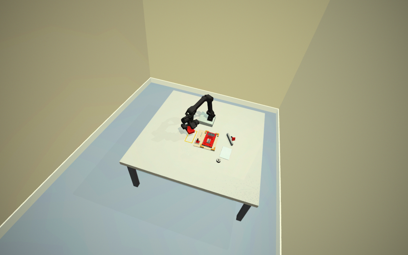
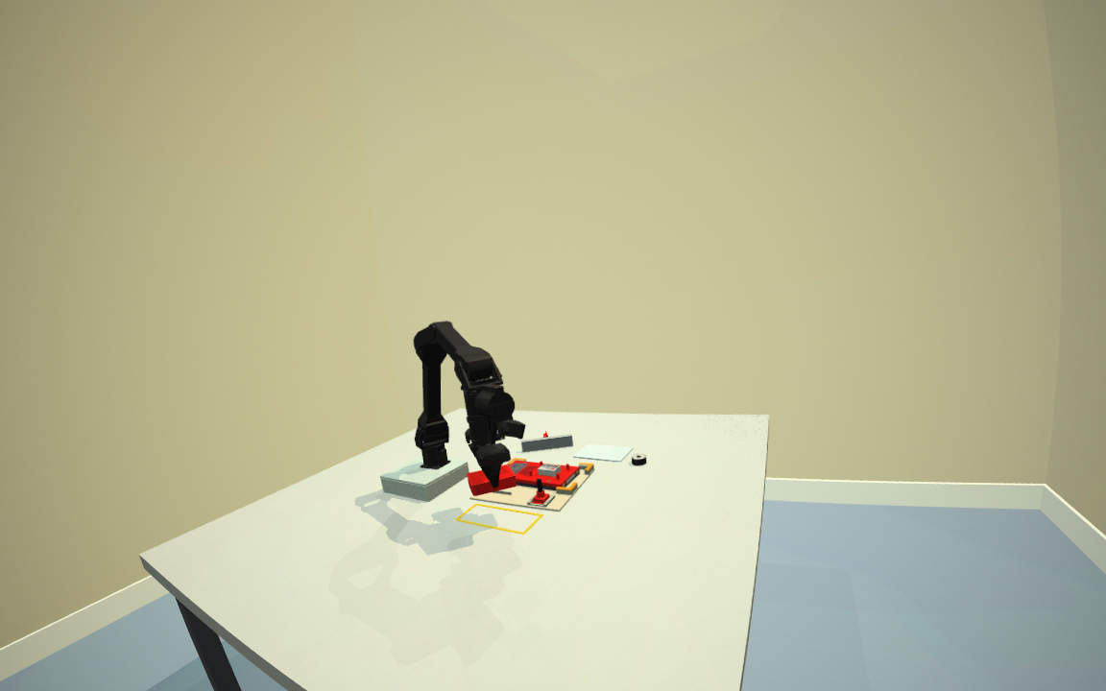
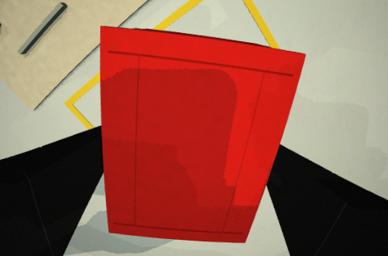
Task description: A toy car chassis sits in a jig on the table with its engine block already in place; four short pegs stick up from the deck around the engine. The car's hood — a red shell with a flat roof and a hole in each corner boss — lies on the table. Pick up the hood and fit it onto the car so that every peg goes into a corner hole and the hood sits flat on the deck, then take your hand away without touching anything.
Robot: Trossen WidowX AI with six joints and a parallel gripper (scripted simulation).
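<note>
My gripper tip is 30 mm short of the grey engine block, 220 mm to the right of it and 80 mm above it. Also, from my gripper tip: pale sheet 110 mm ahead, 420 mm to the left, 100 mm below; then red hood 10 mm above.
</note>
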